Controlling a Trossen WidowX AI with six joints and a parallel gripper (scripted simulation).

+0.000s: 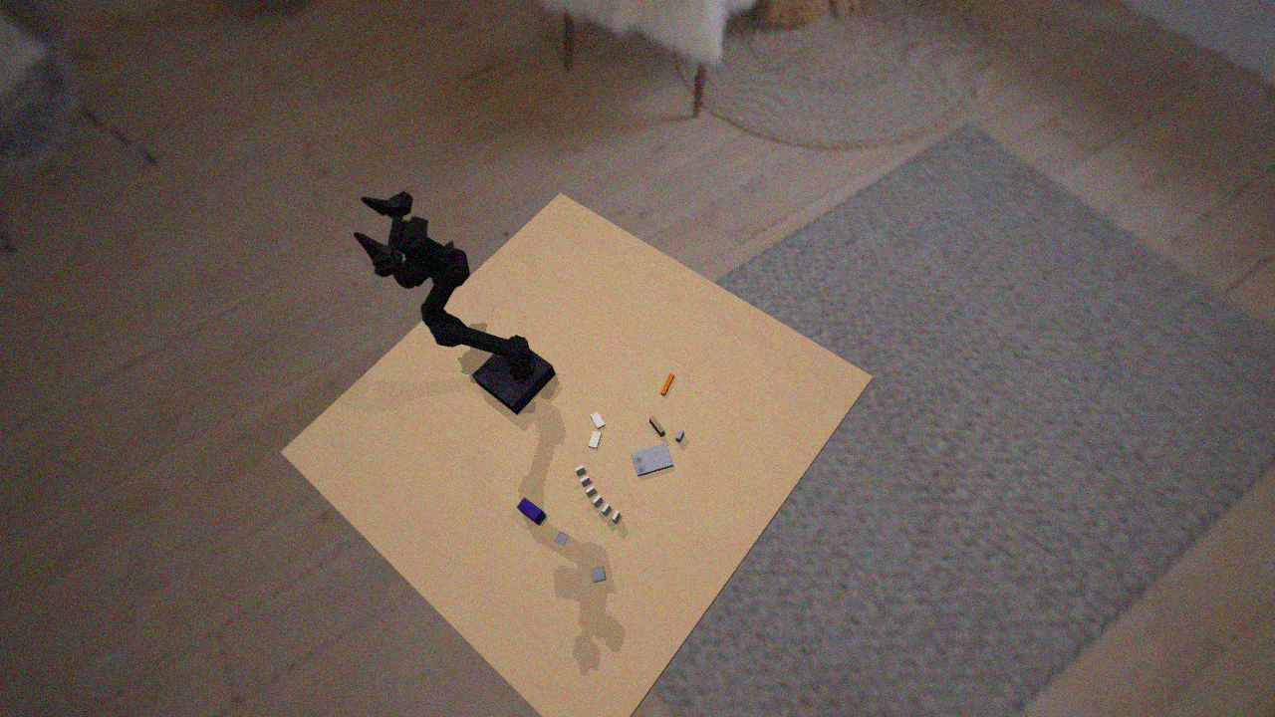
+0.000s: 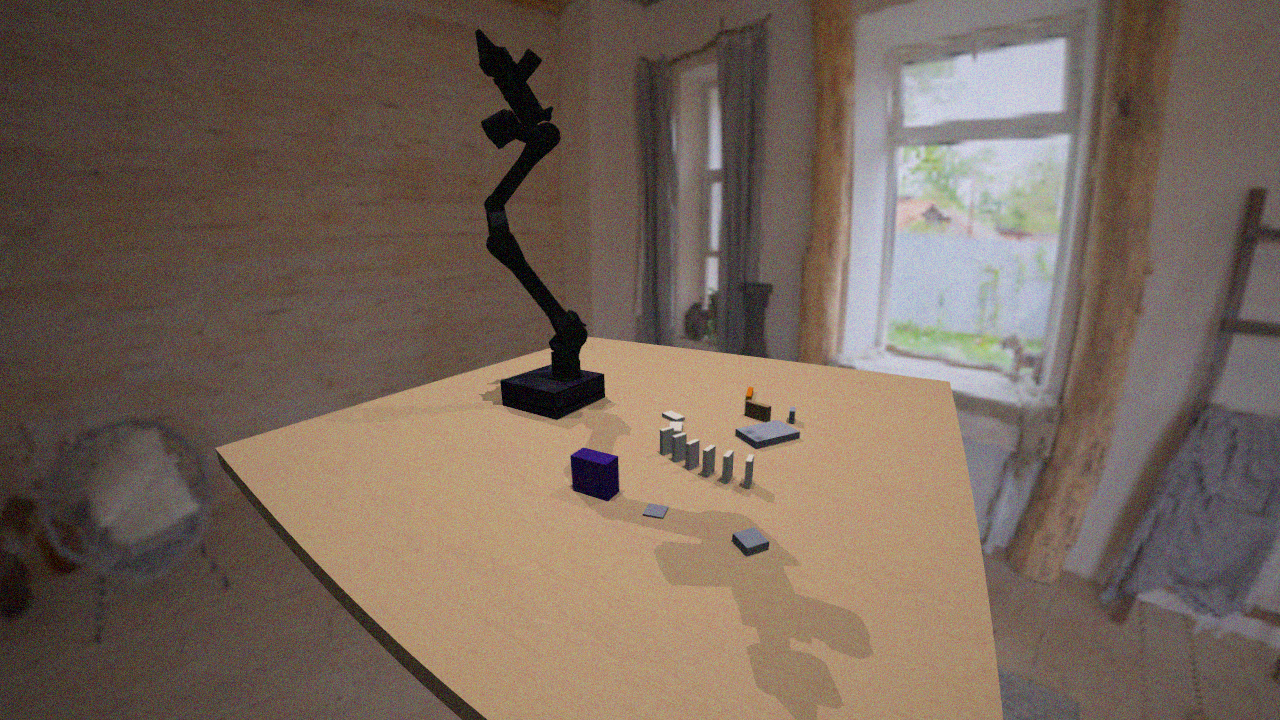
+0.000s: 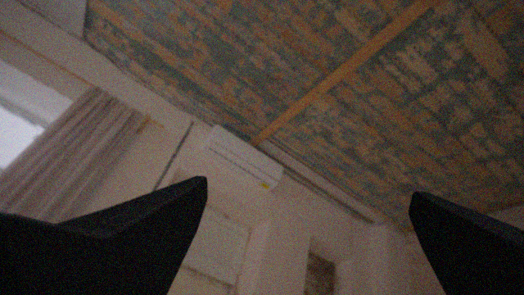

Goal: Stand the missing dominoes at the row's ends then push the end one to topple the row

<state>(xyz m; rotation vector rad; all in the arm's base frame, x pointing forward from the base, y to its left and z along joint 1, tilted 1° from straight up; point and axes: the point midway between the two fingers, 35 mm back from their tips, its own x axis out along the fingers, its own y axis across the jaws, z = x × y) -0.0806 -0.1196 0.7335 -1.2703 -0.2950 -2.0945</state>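
The purple block lies 42 cm ahead of my gripper tip, 16 cm to the right of it and 80 cm below it. Round my gripper tip: flat blue-grey slab 57 cm ahead, 18 cm to the left, 82 cm below; brown block 52 cm ahead, 27 cm to the left, 81 cm below; orange bar 45 cm ahead, 40 cm to the left, 82 cm below.
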